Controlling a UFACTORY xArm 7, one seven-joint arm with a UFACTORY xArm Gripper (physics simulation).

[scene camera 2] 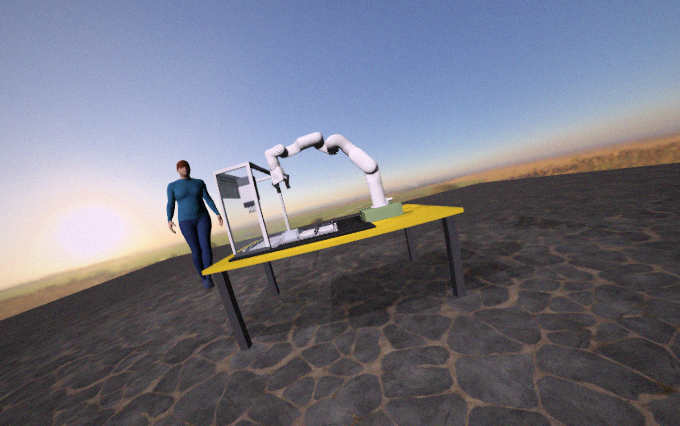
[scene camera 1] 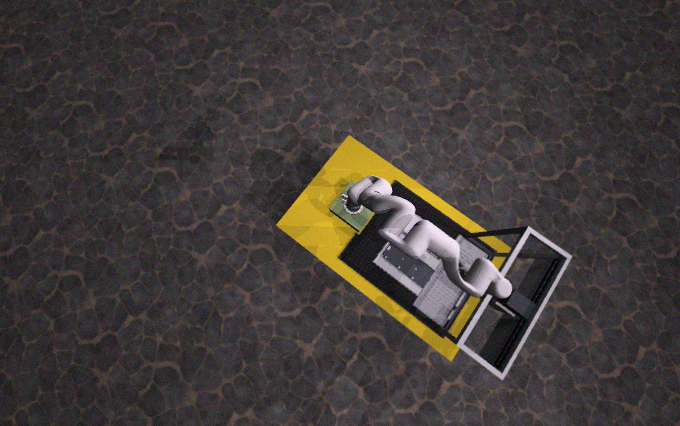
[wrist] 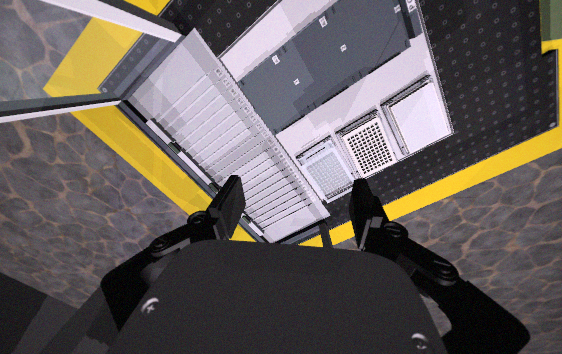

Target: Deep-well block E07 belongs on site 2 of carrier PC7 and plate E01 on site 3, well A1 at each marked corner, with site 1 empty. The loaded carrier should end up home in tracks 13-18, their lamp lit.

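Frame: origin at the arm's base, x ahead, y left, z up, level; centimetres.
Seen in the pictures: gripper, fingertip midpoint: (scene camera 2: 284, 190) (wrist: 295, 191); arm's base, origin of the base link: (scene camera 2: 380, 205).
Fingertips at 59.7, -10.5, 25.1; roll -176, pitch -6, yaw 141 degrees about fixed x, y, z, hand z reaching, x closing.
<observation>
Offsets run from my fingertips to a thing's top centre, as dx, dy, dz. Level surfaces: height alone.
My gripper (scene camera 2: 282, 187) (wrist: 295, 191) is open and empty, high above the deck beside the frame. In the wrist view, the dark grey carrier @(-11.2, -3.8, -28.3) (wrist: 345, 67) lies flat on a pale tray, with small site labels and a partly visible PC label at its end. No labware stands on its visible part. Beside it stand a pale translucent plate @(+1.2, +15.8, -25.9) (wrist: 328, 170), a white-rimmed block with dark holes @(-9.4, +17.4, -28.7) (wrist: 370, 148) and a plain white-topped piece @(-20.5, +18.5, -28.7) (wrist: 422, 117). Their names are unreadable. The numbered track deck @(dz -31.2) (wrist: 250, 165) (scene camera 1: 441, 301) borders the tray. I can make out no lit lamp.
A white-edged open frame (scene camera 1: 536, 317) (scene camera 2: 258, 205) (wrist: 130, 22) rises over the track end of the yellow table @(dz -32.6) (scene camera 1: 306, 203) (scene camera 2: 431, 211). The arm's green base (scene camera 1: 351, 219) (scene camera 2: 381, 212) is at the other end. A person (scene camera 2: 188, 200) stands beyond the frame.
</observation>
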